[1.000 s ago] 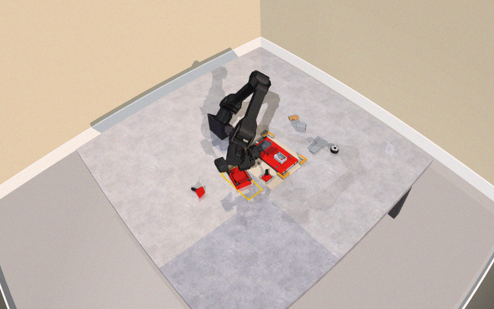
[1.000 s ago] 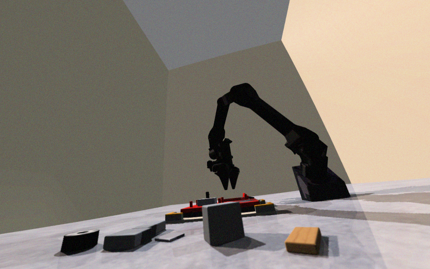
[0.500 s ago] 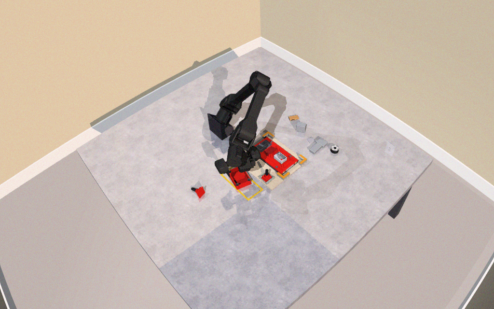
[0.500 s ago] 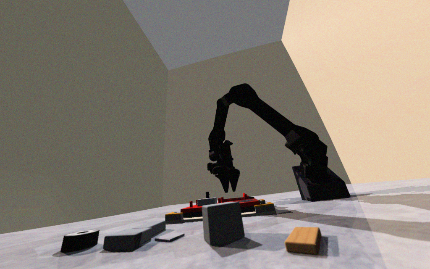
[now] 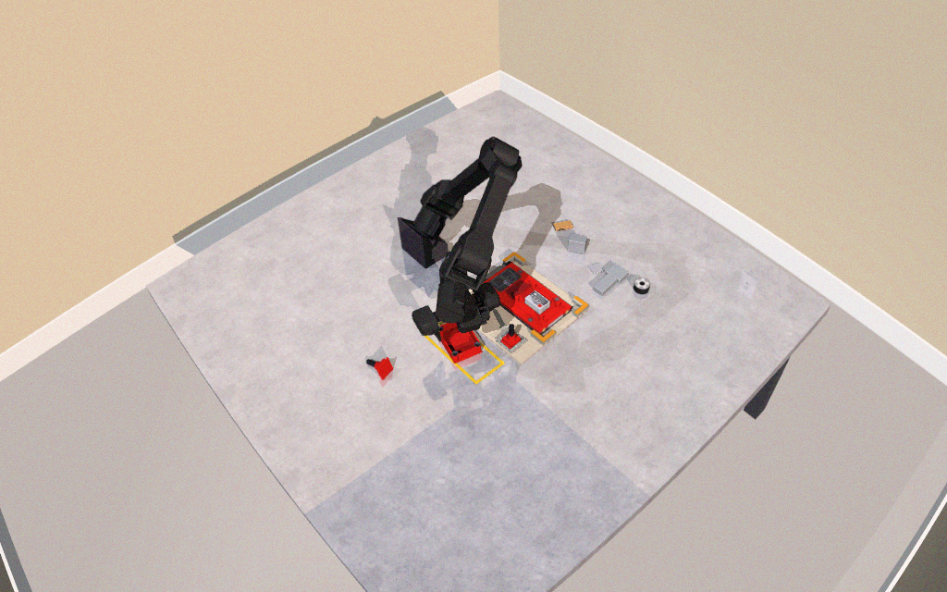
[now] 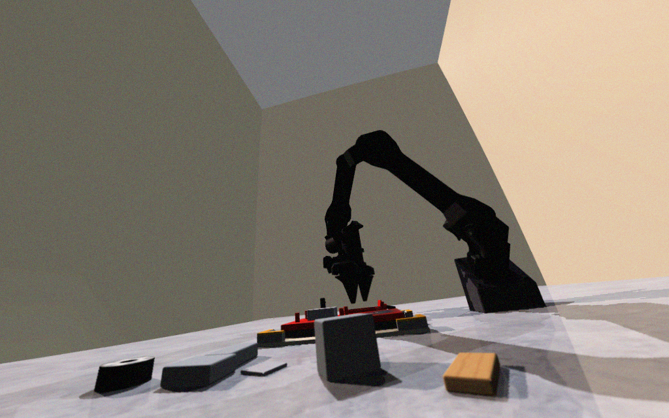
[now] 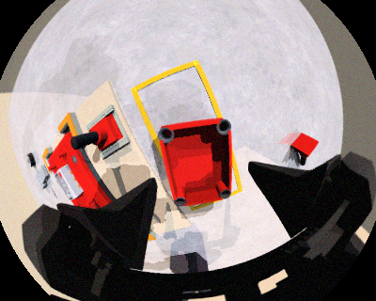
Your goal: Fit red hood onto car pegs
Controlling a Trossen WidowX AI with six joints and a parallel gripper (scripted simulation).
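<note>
Now: the red hood 30 mm below my gripper tip. Also, from my gripper tip: grey engine block 200 mm to the left, 70 mm ahead, 20 mm below; then wooden block 460 mm to the left, 60 mm behind, 40 mm below.
</note>
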